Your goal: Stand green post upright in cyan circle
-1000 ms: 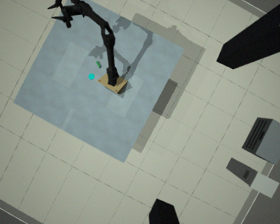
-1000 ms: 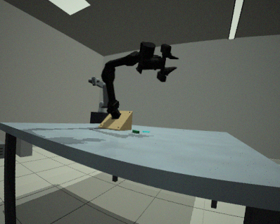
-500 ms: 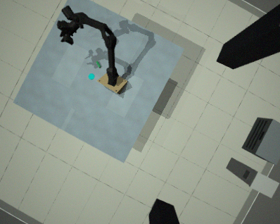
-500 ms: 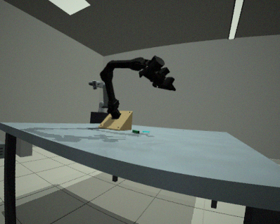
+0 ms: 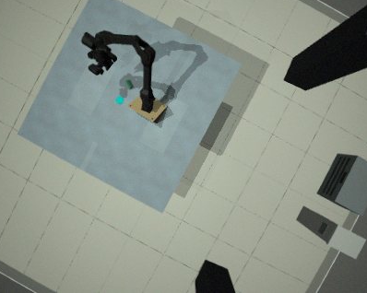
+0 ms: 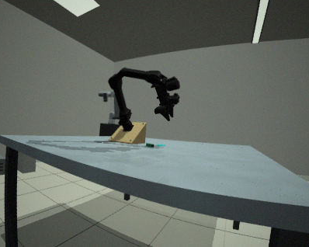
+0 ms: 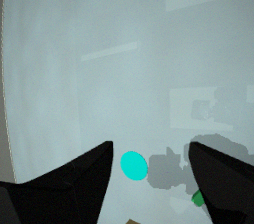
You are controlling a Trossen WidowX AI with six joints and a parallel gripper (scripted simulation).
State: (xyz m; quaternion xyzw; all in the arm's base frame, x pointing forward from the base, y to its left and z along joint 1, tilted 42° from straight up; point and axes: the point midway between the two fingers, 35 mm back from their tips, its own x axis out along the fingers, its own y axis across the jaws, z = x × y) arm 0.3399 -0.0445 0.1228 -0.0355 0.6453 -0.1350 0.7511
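The green post lies 110 mm behind my gripper tip, 20 mm to the right of it and 160 mm below it. From my gripper tip the other things lie so: cyan circle (90 mm behind, 120 mm to the left, 170 mm below).
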